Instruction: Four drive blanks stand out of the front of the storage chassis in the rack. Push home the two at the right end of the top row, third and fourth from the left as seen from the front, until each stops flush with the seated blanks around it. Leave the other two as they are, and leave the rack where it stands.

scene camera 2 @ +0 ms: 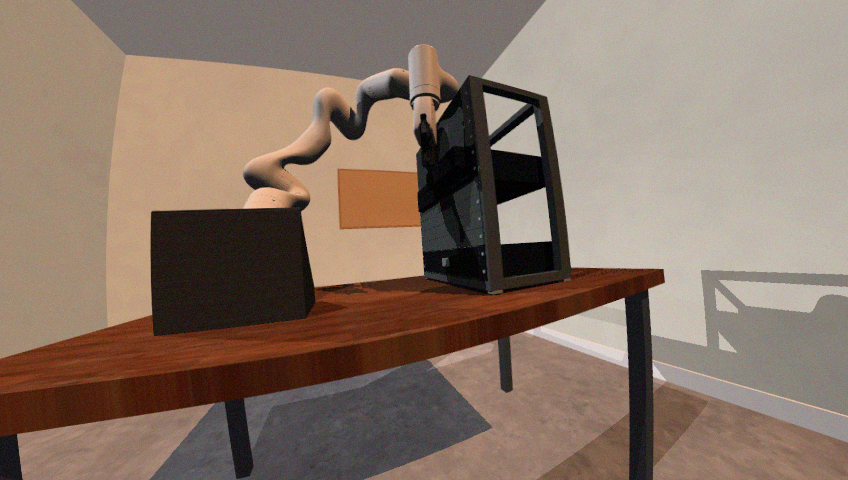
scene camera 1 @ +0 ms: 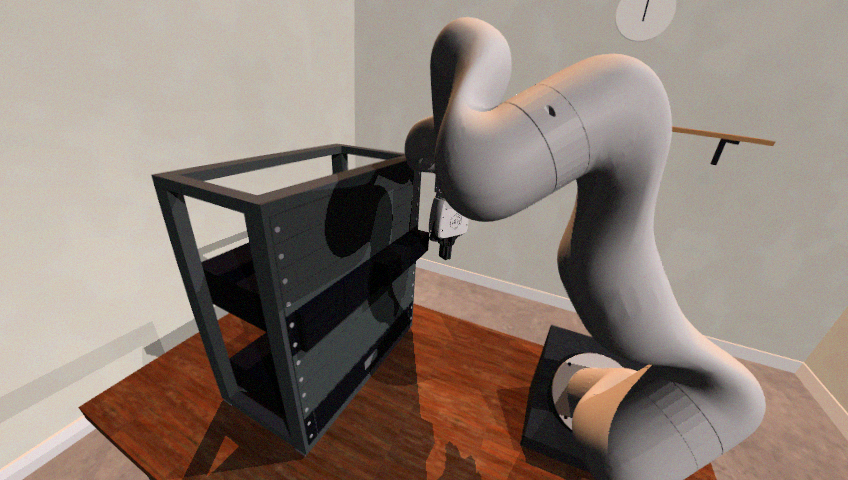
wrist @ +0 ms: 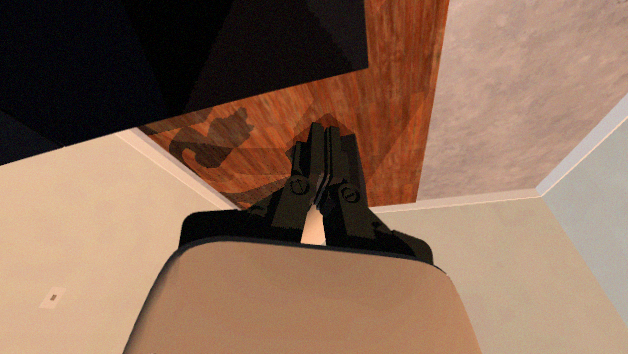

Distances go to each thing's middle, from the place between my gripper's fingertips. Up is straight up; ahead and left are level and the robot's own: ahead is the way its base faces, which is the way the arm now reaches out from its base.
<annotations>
My gripper is now 26 cm short of the rack (scene camera 1: 328, 273), 15 cm to the right of it and 5 cm above it.
</annotations>
